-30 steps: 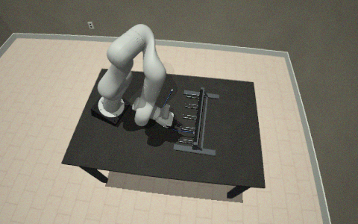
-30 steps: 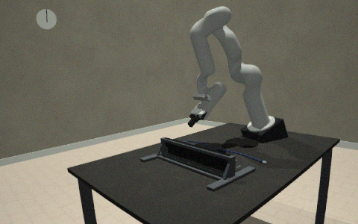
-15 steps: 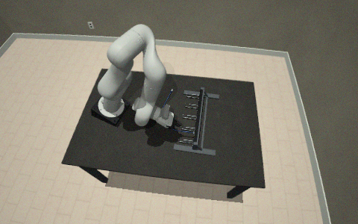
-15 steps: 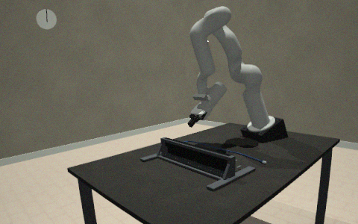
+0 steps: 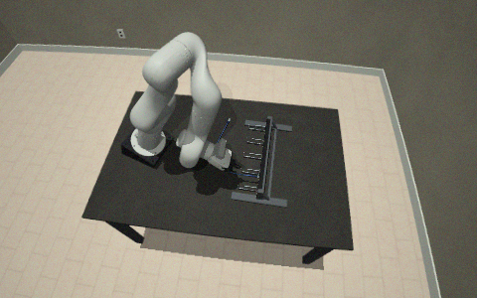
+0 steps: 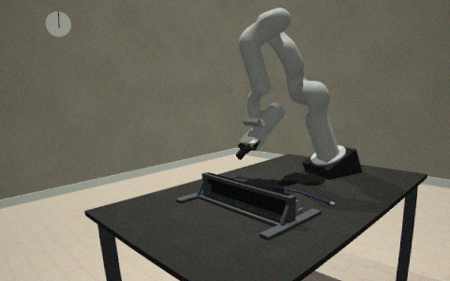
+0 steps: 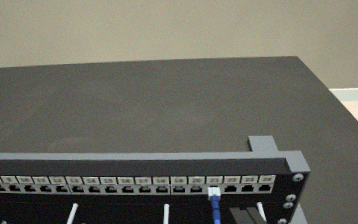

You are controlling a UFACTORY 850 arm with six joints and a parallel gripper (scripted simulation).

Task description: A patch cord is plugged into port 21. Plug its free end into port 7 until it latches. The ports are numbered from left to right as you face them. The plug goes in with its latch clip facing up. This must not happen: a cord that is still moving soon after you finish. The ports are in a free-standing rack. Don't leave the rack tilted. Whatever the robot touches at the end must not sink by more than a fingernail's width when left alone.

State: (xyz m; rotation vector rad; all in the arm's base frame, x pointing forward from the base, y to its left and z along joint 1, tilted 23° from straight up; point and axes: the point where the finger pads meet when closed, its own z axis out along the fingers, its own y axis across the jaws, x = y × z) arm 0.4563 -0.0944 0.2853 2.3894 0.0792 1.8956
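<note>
Now: hand 400 mm to the right of the plug, 170 mm above it and 110 mm past it.
</note>
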